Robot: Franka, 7 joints.
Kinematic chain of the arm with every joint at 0, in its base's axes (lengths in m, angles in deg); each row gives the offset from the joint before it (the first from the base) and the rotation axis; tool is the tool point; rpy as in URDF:
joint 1: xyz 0 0 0.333 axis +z
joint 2: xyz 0 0 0 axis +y
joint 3: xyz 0 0 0.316 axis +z
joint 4: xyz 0.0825 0 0 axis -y
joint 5: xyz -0.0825 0 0.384 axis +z
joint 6: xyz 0 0 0 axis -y
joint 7: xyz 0.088 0 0 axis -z
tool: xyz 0 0 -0.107 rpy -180 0 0
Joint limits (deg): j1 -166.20..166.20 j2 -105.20..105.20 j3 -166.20..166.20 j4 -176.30..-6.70 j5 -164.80..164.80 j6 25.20..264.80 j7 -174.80..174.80
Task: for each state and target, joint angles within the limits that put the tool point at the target. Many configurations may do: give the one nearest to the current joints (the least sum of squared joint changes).
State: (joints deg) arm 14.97 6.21 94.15 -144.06 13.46 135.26 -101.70
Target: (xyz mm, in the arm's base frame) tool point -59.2 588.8 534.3
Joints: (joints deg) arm 2.80 13.64 97.43 -112.96 13.45 140.74 -101.70
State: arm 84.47 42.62 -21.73 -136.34 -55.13 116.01 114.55
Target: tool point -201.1 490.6 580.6
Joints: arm 110.57 -11.17 5.92 -115.78 -54.71 118.35 114.55
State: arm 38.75 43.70 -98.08 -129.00 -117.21 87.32 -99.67
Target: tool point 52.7 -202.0 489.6
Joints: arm 55.20 72.33 -106.88 -175.88 -95.51 59.60 -99.67
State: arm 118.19 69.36 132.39 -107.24 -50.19 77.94 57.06
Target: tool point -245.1 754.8 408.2
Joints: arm 78.44 100.03 126.45 -49.59 -61.78 101.89 57.06
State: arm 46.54 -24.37 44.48 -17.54 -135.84 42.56 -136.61
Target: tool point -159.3 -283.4 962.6
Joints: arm 46.37 -30.69 43.69 -12.29 -136.80 38.80 -136.61
